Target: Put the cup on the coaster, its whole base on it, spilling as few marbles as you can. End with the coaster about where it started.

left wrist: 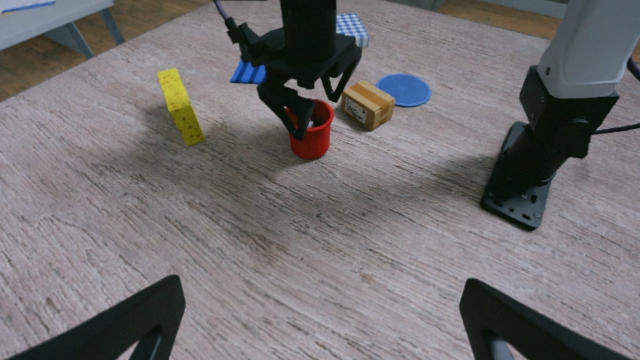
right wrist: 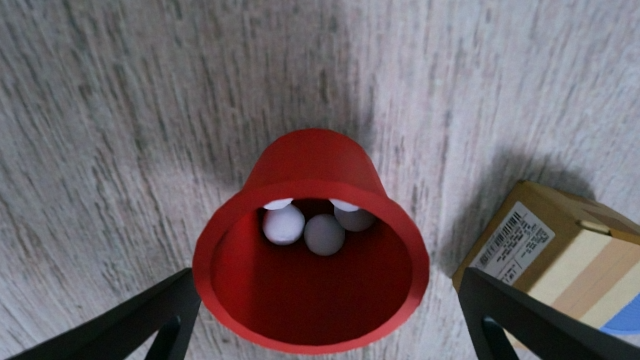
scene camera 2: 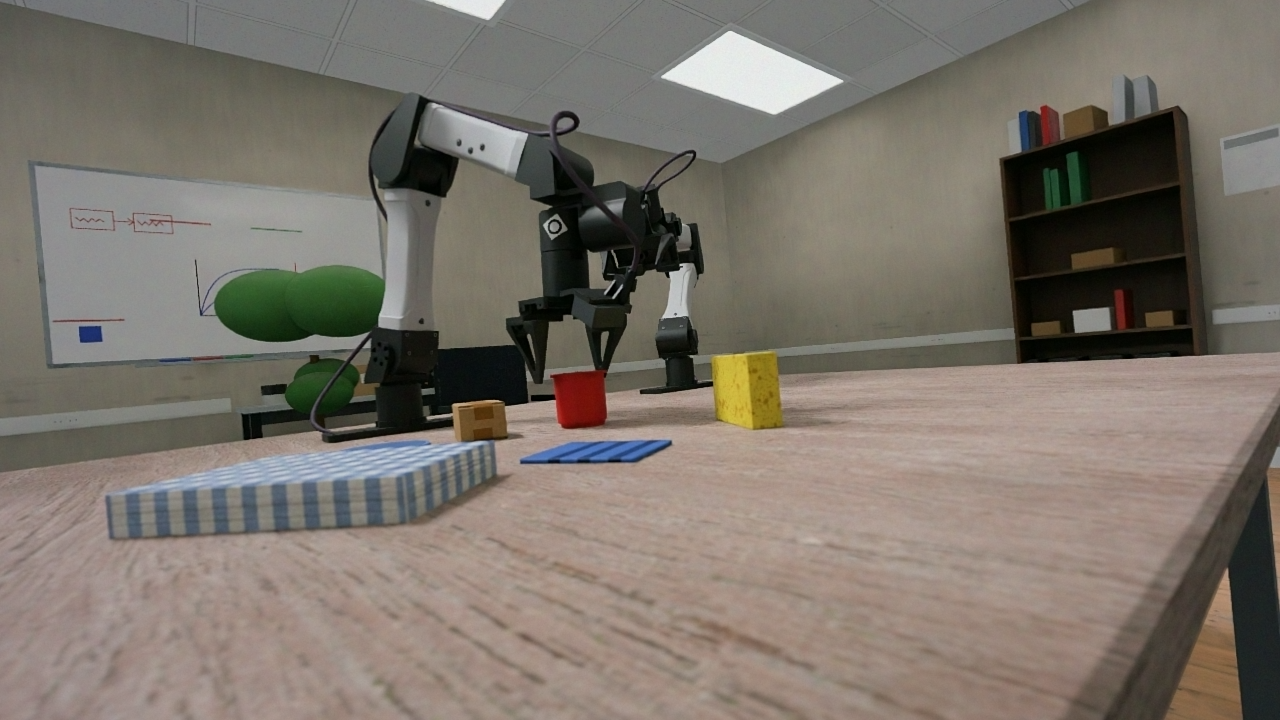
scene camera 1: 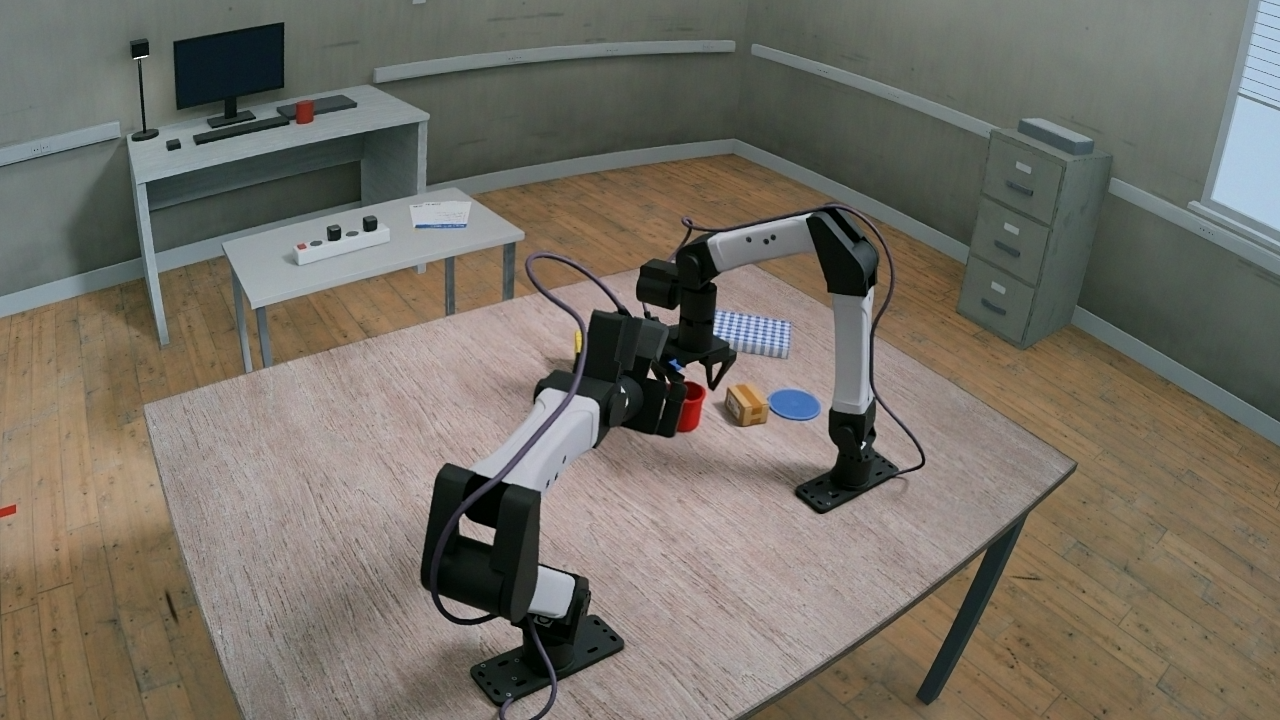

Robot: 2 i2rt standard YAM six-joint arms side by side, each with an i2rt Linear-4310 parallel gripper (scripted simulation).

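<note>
My left gripper is there in the pictures, and the left wrist view and scene camera 2 both show it. My right gripper is there too; I find it in scene camera 1 as well as in the left wrist view and the right wrist view. Besides my grippers, I can see a red cup, a round blue coaster and a blue striped cloth.
</note>
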